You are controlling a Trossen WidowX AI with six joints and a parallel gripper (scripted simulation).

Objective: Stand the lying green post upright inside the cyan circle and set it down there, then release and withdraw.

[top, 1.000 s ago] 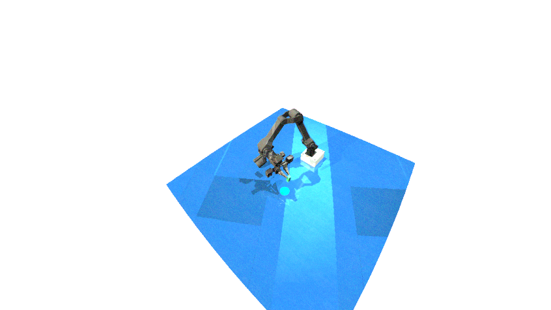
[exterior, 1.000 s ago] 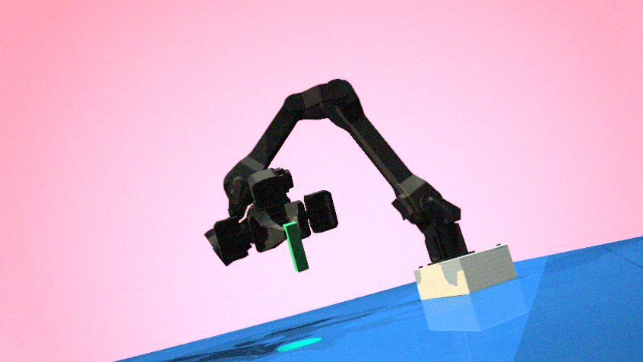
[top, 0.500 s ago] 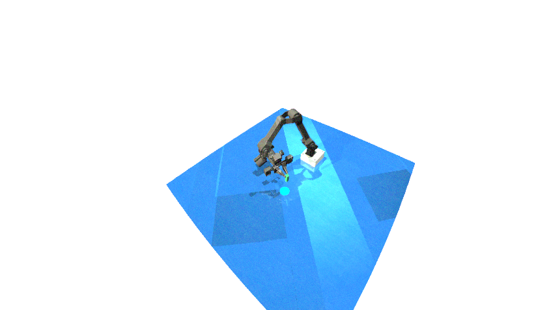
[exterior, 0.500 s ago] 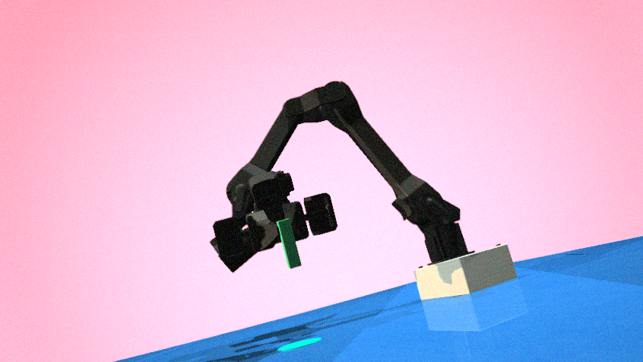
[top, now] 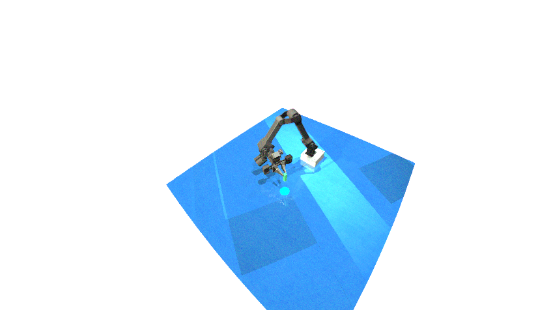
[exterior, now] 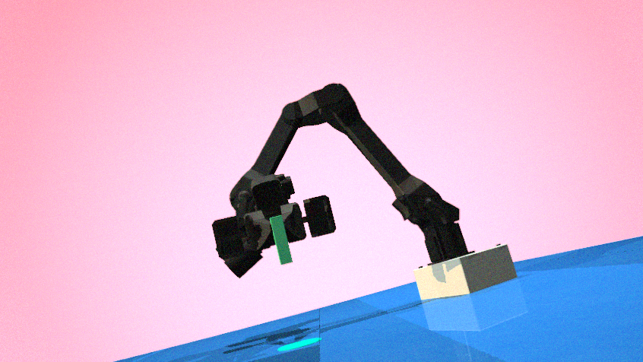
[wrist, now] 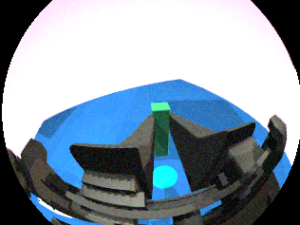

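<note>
My gripper tip is 16 cm above the cyan circle and 1 cm to the left of it. The rest, counted from my gripper tip: green post: 2 cm below.
</note>
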